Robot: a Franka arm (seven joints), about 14 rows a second.
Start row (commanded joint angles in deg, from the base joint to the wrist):
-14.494 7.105 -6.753 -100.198 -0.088 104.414 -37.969
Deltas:
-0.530 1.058 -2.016 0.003 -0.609 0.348 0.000
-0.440 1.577 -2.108 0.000 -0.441 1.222 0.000
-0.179 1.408 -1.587 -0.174 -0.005 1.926 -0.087
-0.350 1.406 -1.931 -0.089 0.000 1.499 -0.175
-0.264 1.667 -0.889 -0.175 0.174 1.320 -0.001
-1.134 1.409 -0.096 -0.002 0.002 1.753 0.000
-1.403 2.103 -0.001 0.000 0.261 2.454 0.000
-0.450 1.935 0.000 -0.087 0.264 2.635 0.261
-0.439 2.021 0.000 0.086 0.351 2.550 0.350
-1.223 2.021 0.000 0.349 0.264 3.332 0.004
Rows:
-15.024 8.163 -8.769 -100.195 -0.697 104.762 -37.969
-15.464 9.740 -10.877 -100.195 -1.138 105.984 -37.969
-15.643 11.148 -12.464 -100.369 -1.143 107.910 -38.056
-15.993 12.554 -14.395 -100.458 -1.143 109.409 -38.231
-16.257 14.221 -15.284 -100.633 -0.969 110.729 -38.232
-17.391 15.630 -15.380 -100.635 -0.967 112.482 -38.232
-18.794 17.733 -15.381 -100.635 -0.706 114.936 -38.232
-19.244 19.668 -15.381 -100.722 -0.442 117.571 -37.971
-19.683 21.689 -15.381 -100.636 -0.091 120.121 -37.621
-20.906 23.710 -15.381 -100.287 0.173 123.453 -37.617

